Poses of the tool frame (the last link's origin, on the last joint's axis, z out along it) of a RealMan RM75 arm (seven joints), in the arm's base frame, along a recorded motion.
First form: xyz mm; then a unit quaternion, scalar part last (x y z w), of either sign.
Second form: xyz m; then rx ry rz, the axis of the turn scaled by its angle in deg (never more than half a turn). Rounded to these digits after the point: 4 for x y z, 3 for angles.
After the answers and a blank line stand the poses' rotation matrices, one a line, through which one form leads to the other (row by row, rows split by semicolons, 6 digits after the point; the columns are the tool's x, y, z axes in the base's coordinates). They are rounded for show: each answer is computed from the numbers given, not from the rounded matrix.
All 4 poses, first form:
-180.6, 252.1, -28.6, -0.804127, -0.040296, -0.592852, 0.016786
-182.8, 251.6, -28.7, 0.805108, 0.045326, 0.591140, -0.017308
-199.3, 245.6, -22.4, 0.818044, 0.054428, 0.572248, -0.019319
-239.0, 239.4, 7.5, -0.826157, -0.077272, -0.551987, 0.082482
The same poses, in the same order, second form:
-0.1806, 0.2521, -0.0286, -143.216, -7.177, -105.588
-0.1828, 0.2516, -0.0287, -143.344, -8.070, -105.249
-0.1993, 0.2456, -0.0224, -145.464, -9.678, -101.757
-0.2390, 0.2394, 0.0075, -141.373, -13.223, -94.456

0.293805 0.084709 0.952104; 0.044903 -0.996189 0.074775; 0.954810 0.020783 -0.296489
0.296998 0.093448 0.950295; 0.052522 -0.995292 0.081458; 0.953433 0.025718 -0.300507
0.339139 0.111160 0.934146; 0.066939 -0.993329 0.093900; 0.938352 0.030685 -0.344318
0.378678 0.218736 0.899309; 0.036620 -0.974451 0.221593; 0.924804 -0.050980 -0.377014

